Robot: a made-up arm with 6 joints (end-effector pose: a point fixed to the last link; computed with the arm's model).
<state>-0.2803 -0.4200 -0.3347 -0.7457 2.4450 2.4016</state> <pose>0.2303 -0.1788 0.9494 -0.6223 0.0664 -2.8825</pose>
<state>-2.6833 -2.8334 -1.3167 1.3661 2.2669 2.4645</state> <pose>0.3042 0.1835 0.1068 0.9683 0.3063 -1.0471</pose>
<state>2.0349 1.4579 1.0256 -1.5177 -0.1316 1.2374</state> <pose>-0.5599 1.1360 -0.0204 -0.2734 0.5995 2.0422</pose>
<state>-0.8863 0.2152 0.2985 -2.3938 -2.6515 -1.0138</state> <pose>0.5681 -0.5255 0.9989 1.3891 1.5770 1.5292</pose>
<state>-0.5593 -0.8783 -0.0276 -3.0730 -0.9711 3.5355</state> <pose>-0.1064 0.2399 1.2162 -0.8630 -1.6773 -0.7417</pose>
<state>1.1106 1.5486 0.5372 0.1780 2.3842 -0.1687</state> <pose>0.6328 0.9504 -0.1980 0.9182 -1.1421 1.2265</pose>
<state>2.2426 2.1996 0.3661 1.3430 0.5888 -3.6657</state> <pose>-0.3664 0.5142 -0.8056 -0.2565 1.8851 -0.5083</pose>
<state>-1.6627 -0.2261 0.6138 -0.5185 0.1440 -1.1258</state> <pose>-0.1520 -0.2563 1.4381 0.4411 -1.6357 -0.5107</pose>
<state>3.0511 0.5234 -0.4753 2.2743 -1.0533 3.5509</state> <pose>-0.8176 -0.0214 0.5262 -0.1200 0.0786 2.3170</pose>
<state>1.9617 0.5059 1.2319 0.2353 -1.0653 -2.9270</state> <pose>-0.1743 0.7986 1.3852 1.6314 2.0780 0.1351</pose>
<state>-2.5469 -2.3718 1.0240 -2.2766 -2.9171 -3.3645</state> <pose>1.0095 0.5675 -0.3424 0.3785 -1.2559 -2.0492</pose>
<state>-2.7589 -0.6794 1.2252 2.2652 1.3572 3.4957</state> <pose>0.7785 0.2118 1.4110 -0.8208 0.2755 -1.8316</pose>
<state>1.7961 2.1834 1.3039 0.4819 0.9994 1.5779</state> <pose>-0.1144 1.0830 -0.5992 -0.9380 -1.9382 1.3739</pose>
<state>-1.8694 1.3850 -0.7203 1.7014 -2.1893 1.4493</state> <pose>-0.1609 -0.5878 -0.1641 -0.4445 -1.4668 -2.3192</pose>
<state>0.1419 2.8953 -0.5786 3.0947 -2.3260 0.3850</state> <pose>-0.3823 0.0939 -0.3175 2.2416 0.4319 -1.4366</pose>
